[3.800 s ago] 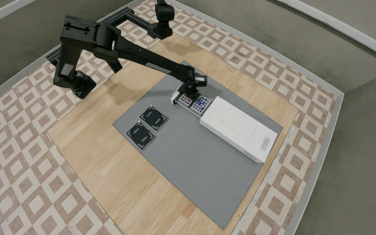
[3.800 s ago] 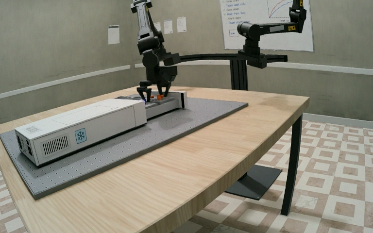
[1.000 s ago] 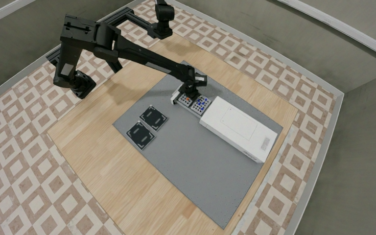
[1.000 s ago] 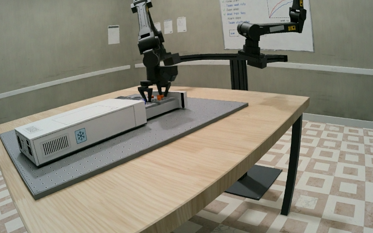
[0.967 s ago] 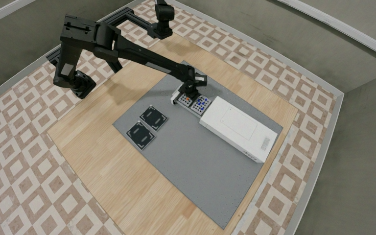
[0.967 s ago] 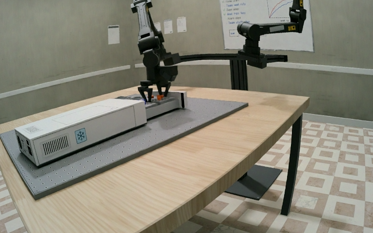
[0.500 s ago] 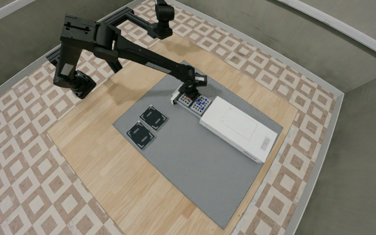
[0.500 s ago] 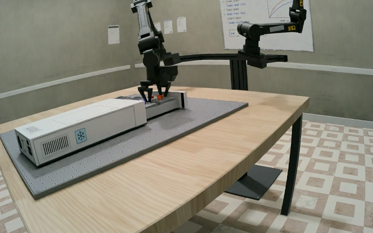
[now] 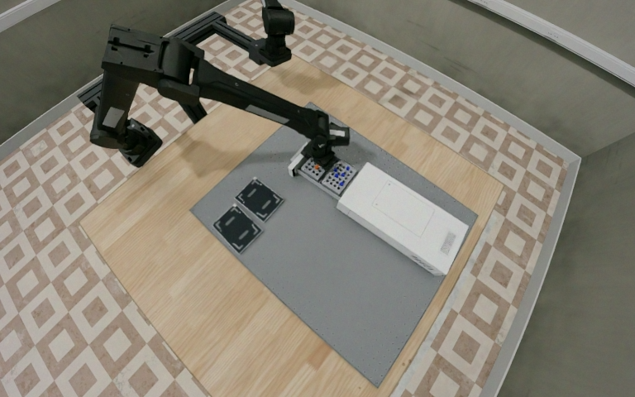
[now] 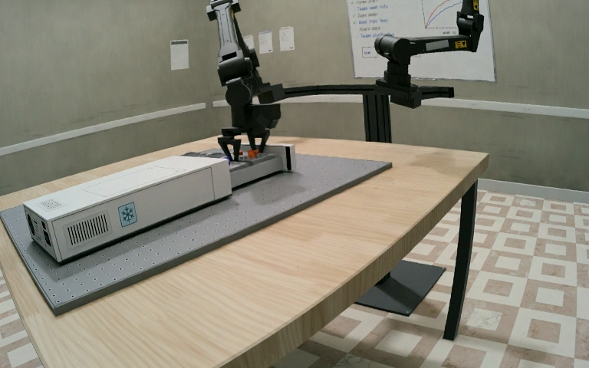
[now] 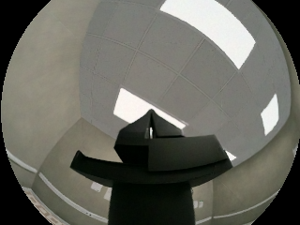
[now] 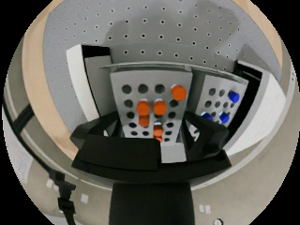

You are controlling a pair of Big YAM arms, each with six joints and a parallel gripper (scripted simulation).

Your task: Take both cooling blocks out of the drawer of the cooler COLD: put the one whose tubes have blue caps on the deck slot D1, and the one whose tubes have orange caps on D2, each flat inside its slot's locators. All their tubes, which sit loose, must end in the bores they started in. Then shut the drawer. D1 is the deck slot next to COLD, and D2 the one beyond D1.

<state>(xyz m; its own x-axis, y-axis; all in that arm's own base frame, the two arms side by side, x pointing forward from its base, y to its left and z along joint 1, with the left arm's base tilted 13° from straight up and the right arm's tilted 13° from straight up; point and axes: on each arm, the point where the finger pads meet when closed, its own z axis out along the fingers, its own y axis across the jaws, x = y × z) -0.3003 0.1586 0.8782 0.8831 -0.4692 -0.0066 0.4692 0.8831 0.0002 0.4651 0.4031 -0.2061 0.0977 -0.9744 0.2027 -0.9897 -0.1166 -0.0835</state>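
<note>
My right hand is 26 cm to the left of the dark deck slot D1, 8 cm past it and 3 cm above it. Round my right hand: dark deck slot D2: 40 cm to the right, 5 cm behind, 3 cm below; white cooler: 20 cm ahead, 2 cm to the left.
</note>
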